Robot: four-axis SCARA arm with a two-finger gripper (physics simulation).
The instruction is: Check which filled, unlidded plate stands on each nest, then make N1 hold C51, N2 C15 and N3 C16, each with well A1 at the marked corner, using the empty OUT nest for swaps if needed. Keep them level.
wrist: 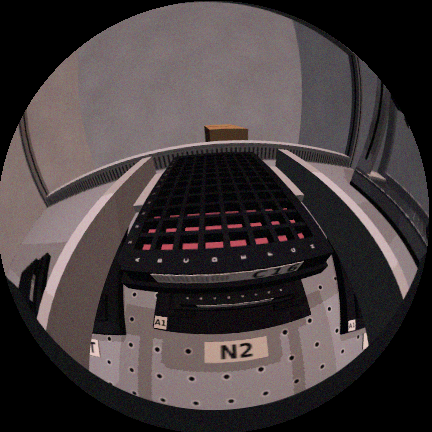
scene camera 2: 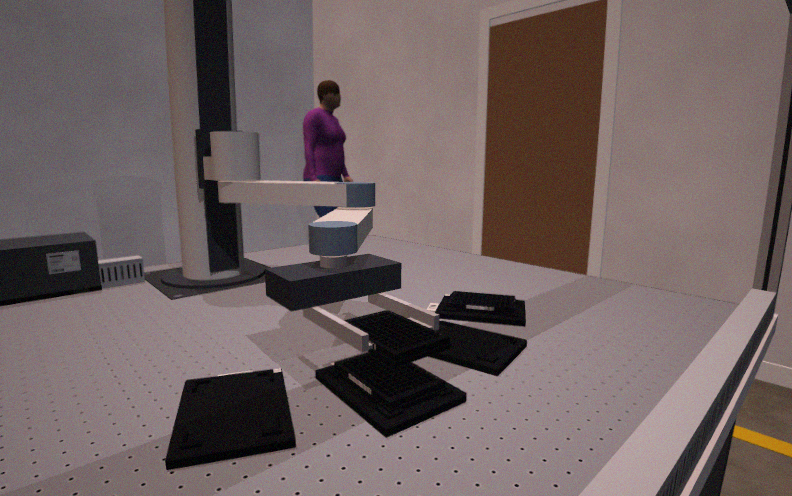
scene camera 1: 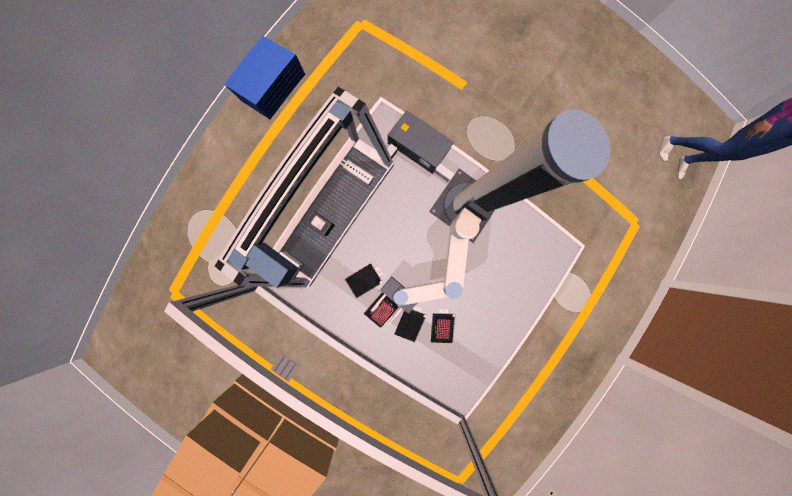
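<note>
My gripper is shut on plate C16, level and raised above nest N2. Its row letter A is at the near left, the same side as N2's A1 mark. Another plate stands on N2 beneath it; its code is hidden. The OUT nest, left of N2 in the wrist view, is empty. The nest on N2's other side is empty; its label is unreadable. A filled plate stands beyond OUT, code unreadable.
The arm's column stands behind the nests. A dark grey box and a gantry unit are on the table side. A raised rail runs along one edge. A person stands beyond the table.
</note>
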